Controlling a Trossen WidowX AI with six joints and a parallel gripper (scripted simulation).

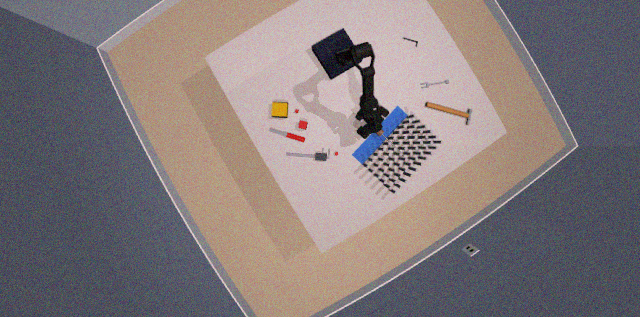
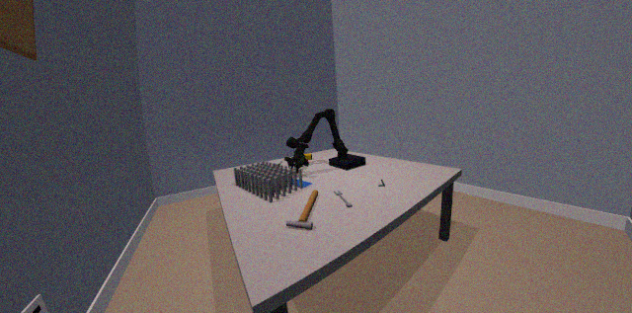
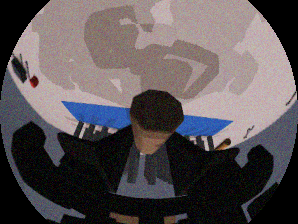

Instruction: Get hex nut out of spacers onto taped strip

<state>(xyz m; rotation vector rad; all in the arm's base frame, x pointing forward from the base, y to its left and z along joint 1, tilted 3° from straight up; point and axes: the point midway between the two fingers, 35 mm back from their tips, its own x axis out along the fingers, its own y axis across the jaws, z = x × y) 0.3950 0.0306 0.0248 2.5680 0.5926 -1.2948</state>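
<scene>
My gripper tip is 40 mm short of the blue taped strip, 20 mm to the right of it and 30 mm above it. The rest, counted from my gripper tip: hex key: 390 mm behind, 400 mm to the left, 30 mm below; then red block: 160 mm behind, 360 mm to the right, 10 mm below.
</scene>
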